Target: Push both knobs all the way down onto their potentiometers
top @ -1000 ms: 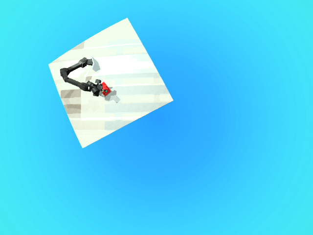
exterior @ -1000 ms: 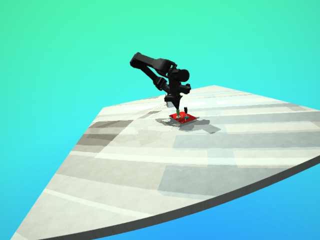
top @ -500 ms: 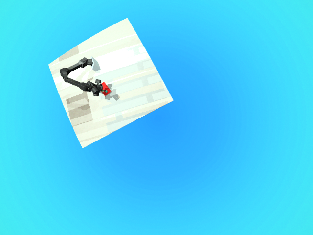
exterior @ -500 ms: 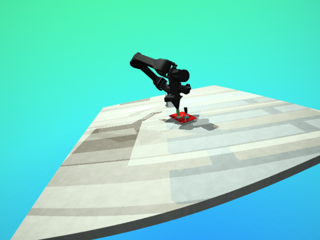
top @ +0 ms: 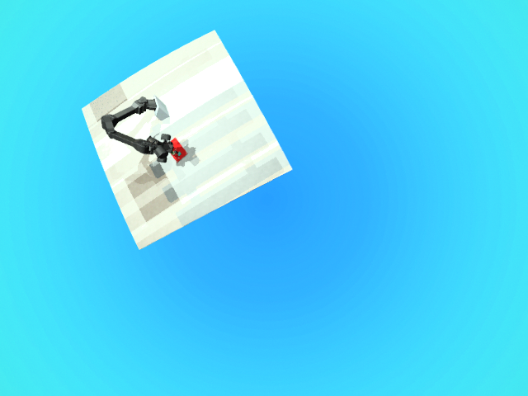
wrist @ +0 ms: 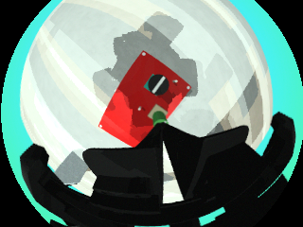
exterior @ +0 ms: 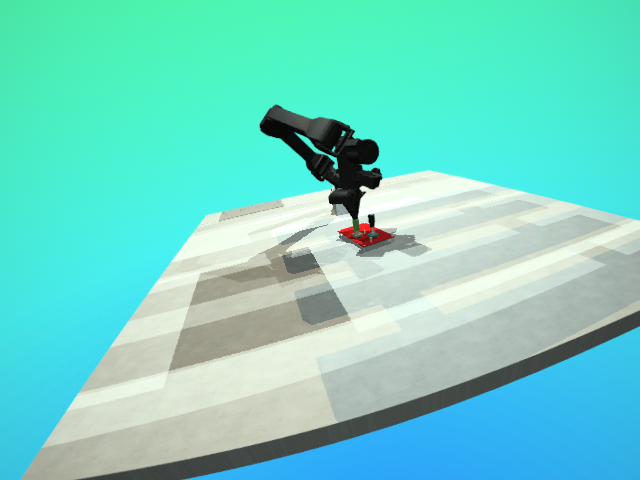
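My gripper tip is now 1 cm above the green knob. The rest, counted from my gripper tip: black knob 4 cm to the left, 2 cm ahead.
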